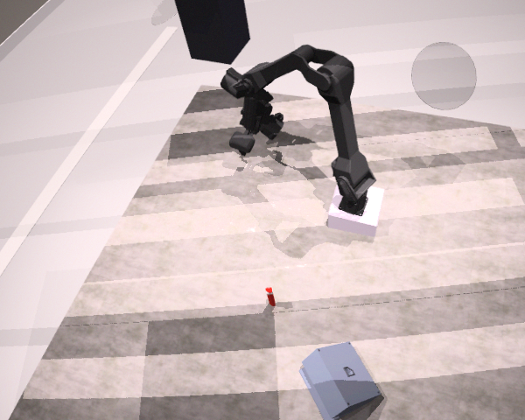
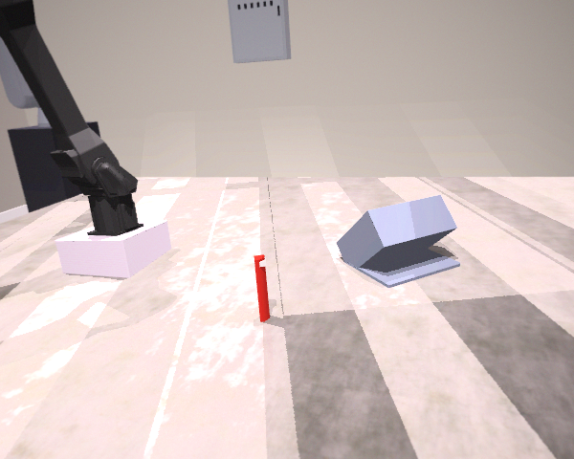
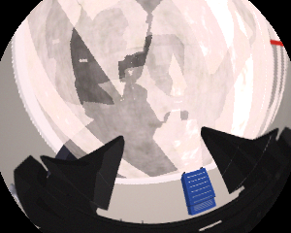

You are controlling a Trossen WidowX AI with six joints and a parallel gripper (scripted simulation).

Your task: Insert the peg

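Right now the red peg is 420 mm ahead of my gripper tip, 250 mm to the left of it and 10 mm below it. From my gripper tip the other things lie so: grey-blue sloped panel: 530 mm ahead, 460 mm to the left, 20 mm below.
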